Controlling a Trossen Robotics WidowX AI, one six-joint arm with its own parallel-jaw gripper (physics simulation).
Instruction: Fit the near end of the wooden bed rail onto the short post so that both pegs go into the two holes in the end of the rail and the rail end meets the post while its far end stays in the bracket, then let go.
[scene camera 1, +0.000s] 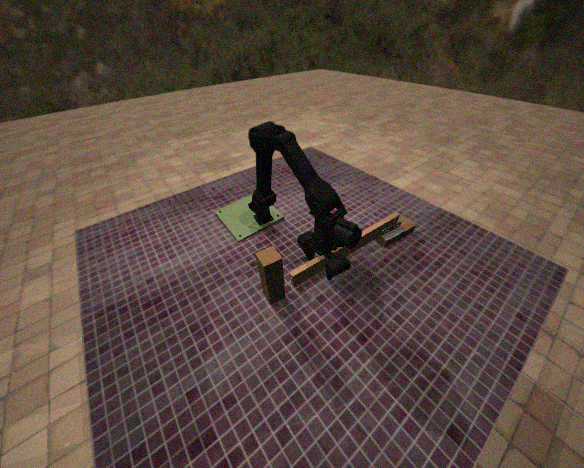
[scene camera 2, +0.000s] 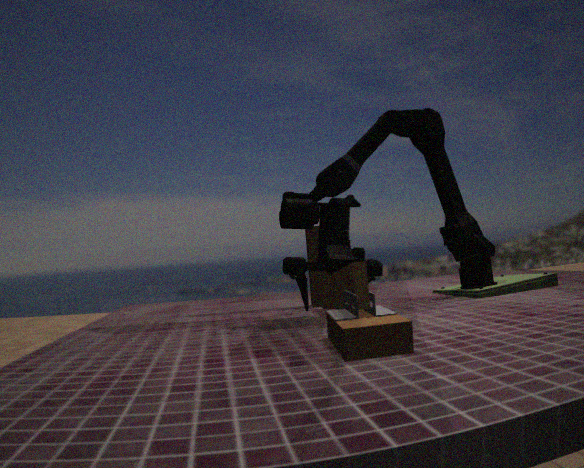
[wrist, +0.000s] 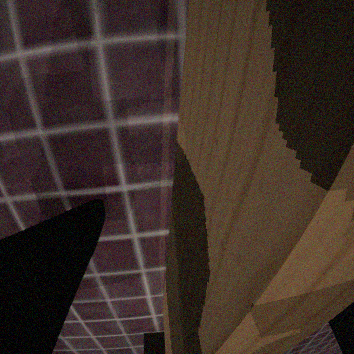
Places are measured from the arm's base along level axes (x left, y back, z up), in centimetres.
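Pixels of known places: gripper, fingertip midpoint: (scene camera 1: 320, 271) (wrist: 194, 209); arm's base, link origin: (scene camera 1: 263, 218) (scene camera 2: 478, 286).
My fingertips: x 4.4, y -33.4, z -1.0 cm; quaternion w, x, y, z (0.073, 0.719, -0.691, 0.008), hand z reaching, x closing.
Observation:
Ahead of a thing's pixels: the offset from my fingertips to its middle. "*": to the spot under its first point. Level surfaces: height alone.
The wooden bed rail @(dx +11.5, dy +0.4, dz +4.6 cm) (scene camera 1: 355, 241) (scene camera 2: 338, 283) (wrist: 228, 175) lies on the purple tiled mat @(dz -0.6 cm) (scene camera 1: 244, 371). Its far end sits in the metal bracket @(dx +30.7, dy +0.4, dz +3.2 cm) (scene camera 1: 393, 233) (scene camera 2: 355, 303) on a wooden block @(dx +33.7, dy +0.4, dz +1.2 cm) (scene camera 1: 406, 227) (scene camera 2: 374, 336). Its near end stops a small gap short of the short upright post @(* dx -17.9, dy -2.2, dz +13.5 cm) (scene camera 1: 270, 274). The pegs and holes are hidden. My gripper (scene camera 1: 323, 257) (scene camera 2: 337, 279) is open and low, with one finger on each side of the rail near its middle. In the wrist view the rail fills the middle, and one dark finger (wrist: 42, 274) shows at the lower left.
The arm's green base plate (scene camera 1: 239, 223) (scene camera 2: 490, 288) lies behind the post and rail. Tan paving (scene camera 1: 151, 139) surrounds the mat.

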